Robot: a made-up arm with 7 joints. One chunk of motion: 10 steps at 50 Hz.
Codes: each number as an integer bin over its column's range. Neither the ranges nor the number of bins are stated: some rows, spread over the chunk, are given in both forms.
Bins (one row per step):
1: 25 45 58 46 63 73 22
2: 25 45 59 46 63 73 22
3: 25 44 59 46 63 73 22
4: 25 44 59 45 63 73 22
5: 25 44 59 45 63 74 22
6: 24 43 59 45 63 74 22
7: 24 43 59 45 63 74 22
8: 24 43 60 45 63 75 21
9: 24 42 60 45 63 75 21
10: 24 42 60 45 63 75 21
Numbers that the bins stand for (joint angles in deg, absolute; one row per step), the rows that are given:
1: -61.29 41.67 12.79 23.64 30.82 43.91 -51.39
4: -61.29 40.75 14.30 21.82 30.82 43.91 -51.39
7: -62.51 39.82 14.30 21.82 30.82 45.78 -51.39
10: -62.51 38.89 15.80 21.82 30.82 47.65 -53.26
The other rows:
2: -61.29 41.67 14.30 23.64 30.82 43.91 -51.39
3: -61.29 40.75 14.30 23.64 30.82 43.91 -51.39
5: -61.29 40.75 14.30 21.82 30.82 45.78 -51.39
6: -62.51 39.82 14.30 21.82 30.82 45.78 -51.39
8: -62.51 39.82 15.80 21.82 30.82 47.65 -53.26
9: -62.51 38.89 15.80 21.82 30.82 47.65 -53.26

